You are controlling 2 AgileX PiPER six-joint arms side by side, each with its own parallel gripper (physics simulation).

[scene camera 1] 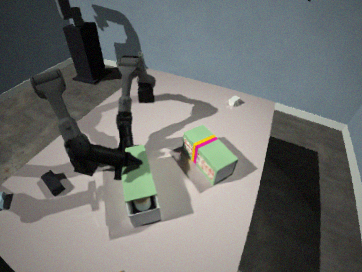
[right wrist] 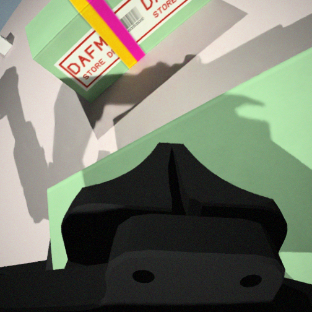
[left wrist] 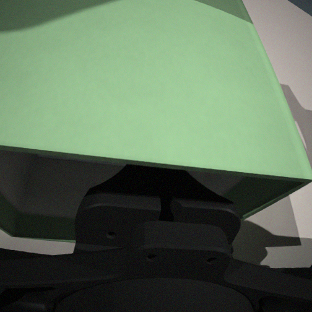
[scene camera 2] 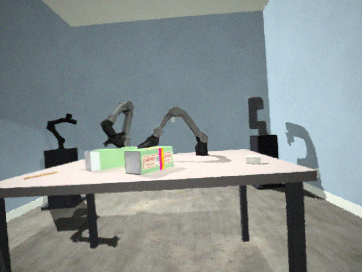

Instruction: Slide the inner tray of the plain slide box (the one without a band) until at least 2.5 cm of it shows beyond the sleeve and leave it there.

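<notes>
The plain slide box's green sleeve (scene camera 1: 140, 181) (scene camera 2: 112, 158) (left wrist: 140, 90) (right wrist: 225, 135) lies on the table (scene camera 1: 210, 225). Its pale inner tray (scene camera 1: 146, 218) (scene camera 2: 93, 161) sticks out of the sleeve's lower end in scene camera 1, with a pale rounded item (scene camera 1: 143, 203) inside. My left gripper (left wrist: 150, 154) is shut and empty; its fingertips reach into the sleeve's opposite end, under the top edge, which hides them in part. Contact with the tray is hidden. My right gripper (scene camera 1: 140, 162) (right wrist: 169, 160) is shut and empty, its fingertips at the sleeve's top.
The green box with a yellow and magenta band (scene camera 1: 211, 154) (scene camera 2: 148, 161) (right wrist: 112, 42) lies beside the plain box, apart from it. A small white block (scene camera 1: 234, 101) (scene camera 2: 253, 160) lies near the table's far edge in scene camera 1. An orange strip (scene camera 2: 41, 175) lies at the left in scene camera 2.
</notes>
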